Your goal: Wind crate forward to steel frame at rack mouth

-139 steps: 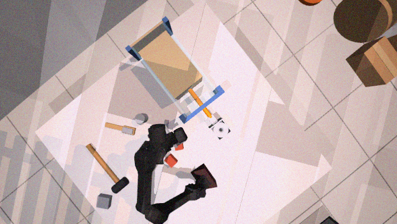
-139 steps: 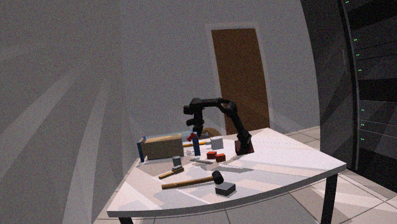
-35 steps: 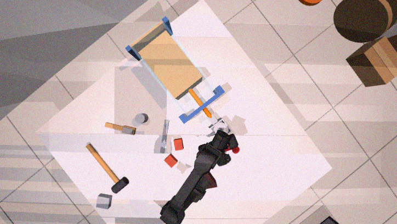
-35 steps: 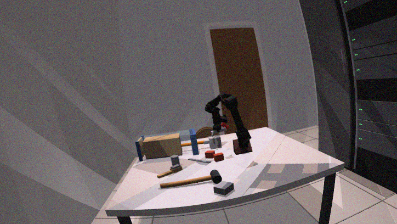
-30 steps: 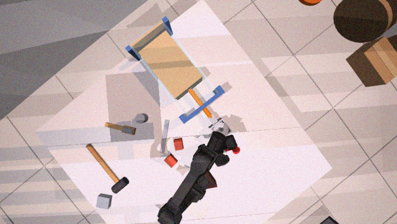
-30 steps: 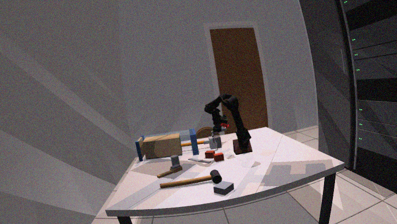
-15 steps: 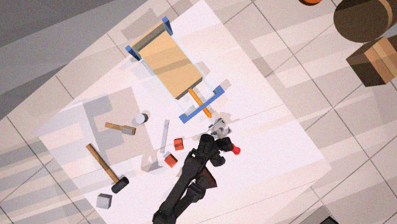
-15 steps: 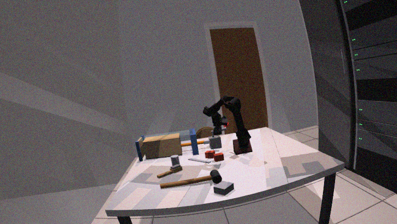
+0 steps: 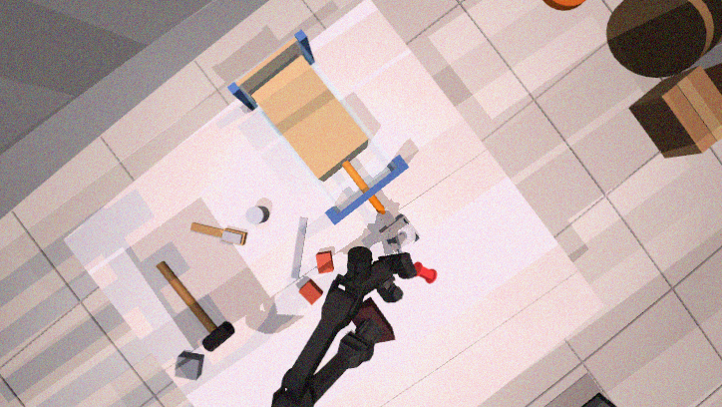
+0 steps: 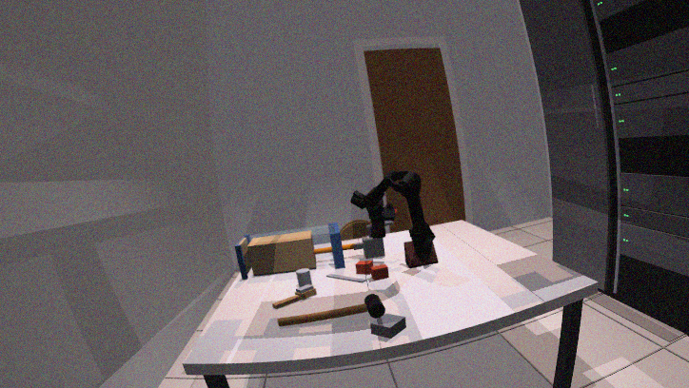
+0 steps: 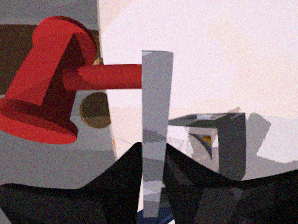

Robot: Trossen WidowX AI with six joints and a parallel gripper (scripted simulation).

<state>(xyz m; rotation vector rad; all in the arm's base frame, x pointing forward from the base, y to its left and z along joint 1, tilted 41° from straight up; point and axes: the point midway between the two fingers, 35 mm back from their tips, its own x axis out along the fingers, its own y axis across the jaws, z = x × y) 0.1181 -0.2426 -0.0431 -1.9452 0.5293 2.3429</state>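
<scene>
The red knob lies 50 mm behind my gripper tip, 10 mm to the left of it and 40 mm above it. Also, from my gripper tip: grey winch (30 mm ahead, 30 mm to the right, 110 mm below); blue steel frame (200 mm ahead, 40 mm to the right, 40 mm below); grey crank bar (10 mm behind, 10 mm to the left, 10 mm above).
</scene>
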